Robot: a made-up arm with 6 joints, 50 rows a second.
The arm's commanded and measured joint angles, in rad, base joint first. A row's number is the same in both.
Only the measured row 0 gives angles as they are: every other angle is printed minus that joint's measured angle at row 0.
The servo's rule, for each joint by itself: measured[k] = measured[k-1] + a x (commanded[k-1-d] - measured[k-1]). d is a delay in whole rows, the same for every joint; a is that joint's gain. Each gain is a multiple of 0.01, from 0.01 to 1. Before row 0 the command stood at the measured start. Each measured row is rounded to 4 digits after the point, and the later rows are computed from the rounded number. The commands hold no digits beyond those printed.
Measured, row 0:
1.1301 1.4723 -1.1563 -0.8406 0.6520 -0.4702
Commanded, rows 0 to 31:
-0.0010 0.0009 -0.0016 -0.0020 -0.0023 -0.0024
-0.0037 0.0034 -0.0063 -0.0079 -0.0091 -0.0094
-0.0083 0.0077 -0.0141 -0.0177 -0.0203 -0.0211
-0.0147 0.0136 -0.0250 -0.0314 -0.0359 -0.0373
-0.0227 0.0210 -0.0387 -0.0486 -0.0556 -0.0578
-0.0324 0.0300 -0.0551 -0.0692 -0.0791 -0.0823
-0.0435 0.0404 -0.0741 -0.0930 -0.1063 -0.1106
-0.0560 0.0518 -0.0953 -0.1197 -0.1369 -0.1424
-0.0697 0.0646 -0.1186 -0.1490 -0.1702 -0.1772
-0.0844 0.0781 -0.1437 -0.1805 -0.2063 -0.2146
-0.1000 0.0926 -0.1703 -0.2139 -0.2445 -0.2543
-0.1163 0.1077 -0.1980 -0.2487 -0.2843 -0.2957
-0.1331 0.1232 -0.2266 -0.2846 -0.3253 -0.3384
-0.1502 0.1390 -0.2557 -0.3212 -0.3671 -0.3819
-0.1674 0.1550 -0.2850 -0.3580 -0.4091 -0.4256
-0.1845 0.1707 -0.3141 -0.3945 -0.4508 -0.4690
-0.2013 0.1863 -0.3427 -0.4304 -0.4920 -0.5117
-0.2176 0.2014 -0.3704 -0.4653 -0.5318 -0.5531
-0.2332 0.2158 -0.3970 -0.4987 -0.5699 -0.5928
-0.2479 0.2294 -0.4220 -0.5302 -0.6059 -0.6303
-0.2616 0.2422 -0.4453 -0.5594 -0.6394 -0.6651
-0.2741 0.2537 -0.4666 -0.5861 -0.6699 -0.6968
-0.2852 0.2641 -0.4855 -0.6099 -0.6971 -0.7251
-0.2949 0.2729 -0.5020 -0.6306 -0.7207 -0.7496
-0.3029 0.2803 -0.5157 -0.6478 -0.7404 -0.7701
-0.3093 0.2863 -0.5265 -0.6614 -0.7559 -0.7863
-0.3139 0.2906 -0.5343 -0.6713 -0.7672 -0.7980
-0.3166 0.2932 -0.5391 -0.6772 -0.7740 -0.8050
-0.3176 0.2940 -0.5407 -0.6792 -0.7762 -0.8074
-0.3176 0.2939 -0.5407 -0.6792 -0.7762 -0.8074
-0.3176 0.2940 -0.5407 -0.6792 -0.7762 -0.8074
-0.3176 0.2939 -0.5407 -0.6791 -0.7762 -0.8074
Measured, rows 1 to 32:
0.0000 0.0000 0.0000 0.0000 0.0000 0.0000
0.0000 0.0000 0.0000 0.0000 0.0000 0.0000
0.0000 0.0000 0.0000 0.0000 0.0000 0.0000
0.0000 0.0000 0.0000 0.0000 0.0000 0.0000
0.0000 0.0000 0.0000 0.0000 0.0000 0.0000
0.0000 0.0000 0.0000 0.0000 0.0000 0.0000
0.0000 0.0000 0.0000 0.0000 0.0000 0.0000
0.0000 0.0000 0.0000 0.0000 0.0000 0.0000
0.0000 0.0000 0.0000 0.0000 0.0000 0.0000
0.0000 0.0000 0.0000 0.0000 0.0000 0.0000
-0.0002 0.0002 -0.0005 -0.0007 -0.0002 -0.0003
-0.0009 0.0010 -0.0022 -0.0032 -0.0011 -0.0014
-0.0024 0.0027 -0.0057 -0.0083 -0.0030 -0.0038
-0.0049 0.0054 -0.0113 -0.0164 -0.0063 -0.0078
-0.0085 0.0093 -0.0192 -0.0277 -0.0112 -0.0138
-0.0133 0.0145 -0.0296 -0.0422 -0.0180 -0.0220
-0.0193 0.0210 -0.0425 -0.0600 -0.0268 -0.0326
-0.0266 0.0287 -0.0578 -0.0809 -0.0378 -0.0458
-0.0352 0.0377 -0.0754 -0.1047 -0.0510 -0.0616
-0.0450 0.0478 -0.0952 -0.1312 -0.0665 -0.0800
-0.0560 0.0590 -0.1170 -0.1601 -0.0843 -0.1009
-0.0681 0.0712 -0.1405 -0.1911 -0.1043 -0.1243
-0.0811 0.0842 -0.1655 -0.2238 -0.1264 -0.1500
-0.0949 0.0979 -0.1917 -0.2579 -0.1505 -0.1778
-0.1094 0.1122 -0.2188 -0.2929 -0.1764 -0.2075
-0.1244 0.1268 -0.2464 -0.3285 -0.2038 -0.2389
-0.1398 0.1417 -0.2743 -0.3642 -0.2326 -0.2716
-0.1554 0.1566 -0.3022 -0.3996 -0.2625 -0.3054
-0.1710 0.1714 -0.3297 -0.4343 -0.2932 -0.3399
-0.1864 0.1859 -0.3565 -0.4679 -0.3245 -0.3747
-0.2014 0.2000 -0.3823 -0.4999 -0.3560 -0.4095
-0.2159 0.2134 -0.4067 -0.5301 -0.3874 -0.4440
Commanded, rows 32 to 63:
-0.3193 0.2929 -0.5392 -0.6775 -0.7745 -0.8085
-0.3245 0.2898 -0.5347 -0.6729 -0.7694 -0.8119
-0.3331 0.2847 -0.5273 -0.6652 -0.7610 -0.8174
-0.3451 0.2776 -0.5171 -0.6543 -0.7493 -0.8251
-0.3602 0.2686 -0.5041 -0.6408 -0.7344 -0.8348
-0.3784 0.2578 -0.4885 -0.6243 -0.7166 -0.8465
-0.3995 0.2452 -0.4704 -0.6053 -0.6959 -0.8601
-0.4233 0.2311 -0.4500 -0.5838 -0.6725 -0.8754
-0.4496 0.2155 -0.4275 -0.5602 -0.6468 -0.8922
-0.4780 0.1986 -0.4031 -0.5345 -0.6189 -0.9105
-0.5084 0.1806 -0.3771 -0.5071 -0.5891 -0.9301
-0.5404 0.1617 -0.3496 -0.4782 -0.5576 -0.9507
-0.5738 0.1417 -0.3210 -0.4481 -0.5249 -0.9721
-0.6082 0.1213 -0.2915 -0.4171 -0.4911 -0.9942
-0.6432 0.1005 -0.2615 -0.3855 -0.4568 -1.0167
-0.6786 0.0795 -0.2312 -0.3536 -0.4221 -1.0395
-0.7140 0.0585 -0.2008 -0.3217 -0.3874 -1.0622
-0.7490 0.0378 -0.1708 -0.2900 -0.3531 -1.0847
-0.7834 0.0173 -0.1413 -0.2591 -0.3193 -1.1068
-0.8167 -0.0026 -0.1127 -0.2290 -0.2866 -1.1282
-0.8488 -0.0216 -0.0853 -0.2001 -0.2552 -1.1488
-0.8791 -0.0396 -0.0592 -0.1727 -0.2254 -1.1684
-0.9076 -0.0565 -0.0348 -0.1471 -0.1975 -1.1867
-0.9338 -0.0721 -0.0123 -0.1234 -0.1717 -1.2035
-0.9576 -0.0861 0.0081 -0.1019 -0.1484 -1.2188
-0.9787 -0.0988 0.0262 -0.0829 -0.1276 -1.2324
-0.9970 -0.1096 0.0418 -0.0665 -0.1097 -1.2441
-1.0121 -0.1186 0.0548 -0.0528 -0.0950 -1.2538
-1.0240 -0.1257 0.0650 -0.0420 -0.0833 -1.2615
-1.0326 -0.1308 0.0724 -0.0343 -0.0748 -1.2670
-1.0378 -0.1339 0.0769 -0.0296 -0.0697 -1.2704
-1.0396 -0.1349 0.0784 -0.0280 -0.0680 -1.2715
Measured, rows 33 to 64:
-0.2298 0.2261 -0.4296 -0.5580 -0.4184 -0.4777
-0.2428 0.2378 -0.4506 -0.5834 -0.4486 -0.5103
-0.2548 0.2484 -0.4695 -0.6059 -0.4778 -0.5415
-0.2657 0.2579 -0.4860 -0.6253 -0.5056 -0.5709
-0.2753 0.2661 -0.5000 -0.6414 -0.5318 -0.5982
-0.2836 0.2729 -0.5113 -0.6539 -0.5560 -0.6230
-0.2904 0.2782 -0.5198 -0.6628 -0.5780 -0.6451
-0.2958 0.2821 -0.5259 -0.6685 -0.5978 -0.6646
-0.3002 0.2851 -0.5302 -0.6722 -0.6156 -0.6817
-0.3037 0.2873 -0.5332 -0.6746 -0.6317 -0.6968
-0.3068 0.2887 -0.5349 -0.6756 -0.6460 -0.7102
-0.3103 0.2890 -0.5348 -0.6747 -0.6583 -0.7224
-0.3149 0.2879 -0.5326 -0.6714 -0.6686 -0.7338
-0.3209 0.2853 -0.5281 -0.6654 -0.6767 -0.7448
-0.3288 0.2811 -0.5211 -0.6568 -0.6825 -0.7556
-0.3387 0.2753 -0.5116 -0.6454 -0.6859 -0.7665
-0.3509 0.2678 -0.4997 -0.6314 -0.6869 -0.7777
-0.3654 0.2586 -0.4853 -0.6147 -0.6855 -0.7894
-0.3822 0.2478 -0.4685 -0.5956 -0.6816 -0.8017
-0.4014 0.2355 -0.4495 -0.5742 -0.6753 -0.8148
-0.4228 0.2218 -0.4285 -0.5507 -0.6667 -0.8286
-0.4463 0.2068 -0.4056 -0.5253 -0.6558 -0.8433
-0.4718 0.1905 -0.3811 -0.4983 -0.6427 -0.8588
-0.4991 0.1732 -0.3551 -0.4699 -0.6275 -0.8750
-0.5279 0.1550 -0.3280 -0.4404 -0.6104 -0.8920
-0.5580 0.1361 -0.2999 -0.4100 -0.5916 -0.9097
-0.5892 0.1167 -0.2712 -0.3791 -0.5712 -0.9280
-0.6212 0.0970 -0.2421 -0.3479 -0.5494 -0.9468
-0.6536 0.0771 -0.2129 -0.3168 -0.5264 -0.9660
-0.6862 0.0572 -0.1838 -0.2861 -0.5024 -0.9855
-0.7187 0.0375 -0.1552 -0.2560 -0.4777 -1.0051
-0.7508 0.0182 -0.1274 -0.2268 -0.4525 -1.0247

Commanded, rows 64 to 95:
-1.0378 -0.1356 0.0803 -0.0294 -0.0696 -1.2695
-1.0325 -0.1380 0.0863 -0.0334 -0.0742 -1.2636
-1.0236 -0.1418 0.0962 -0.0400 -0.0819 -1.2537
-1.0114 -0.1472 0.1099 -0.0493 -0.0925 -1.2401
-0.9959 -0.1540 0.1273 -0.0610 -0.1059 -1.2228
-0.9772 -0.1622 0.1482 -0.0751 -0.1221 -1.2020
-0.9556 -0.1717 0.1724 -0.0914 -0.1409 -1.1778
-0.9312 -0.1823 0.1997 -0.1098 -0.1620 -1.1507
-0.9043 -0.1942 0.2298 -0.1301 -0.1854 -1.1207
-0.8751 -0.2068 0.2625 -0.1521 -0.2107 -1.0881
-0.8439 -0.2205 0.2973 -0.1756 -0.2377 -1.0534
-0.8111 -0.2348 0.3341 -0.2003 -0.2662 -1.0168
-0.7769 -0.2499 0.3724 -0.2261 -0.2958 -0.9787
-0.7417 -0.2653 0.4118 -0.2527 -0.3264 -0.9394
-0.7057 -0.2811 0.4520 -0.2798 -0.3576 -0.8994
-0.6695 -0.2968 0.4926 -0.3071 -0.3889 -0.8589
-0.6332 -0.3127 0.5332 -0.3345 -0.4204 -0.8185
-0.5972 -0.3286 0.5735 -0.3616 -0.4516 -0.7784
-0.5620 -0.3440 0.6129 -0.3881 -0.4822 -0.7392
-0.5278 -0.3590 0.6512 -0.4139 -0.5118 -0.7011
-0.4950 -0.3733 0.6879 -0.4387 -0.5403 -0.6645
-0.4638 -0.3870 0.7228 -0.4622 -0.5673 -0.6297
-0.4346 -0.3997 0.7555 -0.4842 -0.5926 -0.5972
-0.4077 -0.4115 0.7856 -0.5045 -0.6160 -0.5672
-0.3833 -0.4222 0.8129 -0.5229 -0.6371 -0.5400
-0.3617 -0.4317 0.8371 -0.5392 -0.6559 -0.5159
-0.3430 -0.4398 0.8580 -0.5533 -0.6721 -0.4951
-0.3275 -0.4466 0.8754 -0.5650 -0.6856 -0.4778
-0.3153 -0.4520 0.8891 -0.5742 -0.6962 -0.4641
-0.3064 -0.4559 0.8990 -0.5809 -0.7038 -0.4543
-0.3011 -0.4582 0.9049 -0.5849 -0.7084 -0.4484
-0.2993 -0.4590 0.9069 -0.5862 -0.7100 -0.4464
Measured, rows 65 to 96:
-0.7822 -0.0005 -0.1005 -0.1989 -0.4270 -1.0441
-0.8125 -0.0184 -0.0749 -0.1725 -0.4015 -1.0632
-0.8415 -0.0353 -0.0508 -0.1478 -0.3762 -1.0819
-0.8689 -0.0512 -0.0285 -0.1251 -0.3513 -1.1000
-0.8945 -0.0658 -0.0081 -0.1046 -0.3271 -1.1173
-0.9180 -0.0790 0.0101 -0.0865 -0.3039 -1.1337
-0.9392 -0.0907 0.0260 -0.0709 -0.2818 -1.1490
-0.9579 -0.1007 0.0395 -0.0581 -0.2611 -1.1632
-0.9739 -0.1090 0.0503 -0.0481 -0.2420 -1.1761
-0.9870 -0.1155 0.0584 -0.0411 -0.2246 -1.1875
-0.9972 -0.1205 0.0648 -0.0370 -0.2091 -1.1973
-1.0043 -0.1249 0.0710 -0.0357 -0.1956 -1.2053
-1.0082 -0.1291 0.0783 -0.0372 -0.1842 -1.2111
-1.0088 -0.1336 0.0875 -0.0414 -0.1750 -1.2146
-1.0062 -0.1387 0.0990 -0.0483 -0.1681 -1.2156
-1.0004 -0.1446 0.1133 -0.0577 -0.1635 -1.2140
-0.9914 -0.1514 0.1304 -0.0695 -0.1612 -1.2097
-0.9794 -0.1591 0.1505 -0.0836 -0.1613 -1.2026
-0.9644 -0.1679 0.1735 -0.0999 -0.1637 -1.1928
-0.9465 -0.1776 0.1993 -0.1182 -0.1684 -1.1802
-0.9260 -0.1883 0.2277 -0.1383 -0.1753 -1.1650
-0.9030 -0.1999 0.2586 -0.1600 -0.1844 -1.1472
-0.8778 -0.2124 0.2916 -0.1831 -0.1955 -1.1270
-0.8506 -0.2256 0.3265 -0.2075 -0.2086 -1.1045
-0.8216 -0.2395 0.3629 -0.2328 -0.2235 -1.0799
-0.7912 -0.2538 0.4005 -0.2588 -0.2400 -1.0534
-0.7596 -0.2685 0.4390 -0.2853 -0.2580 -1.0252
-0.7271 -0.2835 0.4780 -0.3120 -0.2774 -0.9956
-0.6941 -0.2986 0.5171 -0.3386 -0.2979 -0.9648
-0.6608 -0.3137 0.5560 -0.3650 -0.3193 -0.9332
-0.6276 -0.3286 0.5943 -0.3908 -0.3414 -0.9010
-0.5948 -0.3432 0.6316 -0.4158 -0.3640 -0.8684

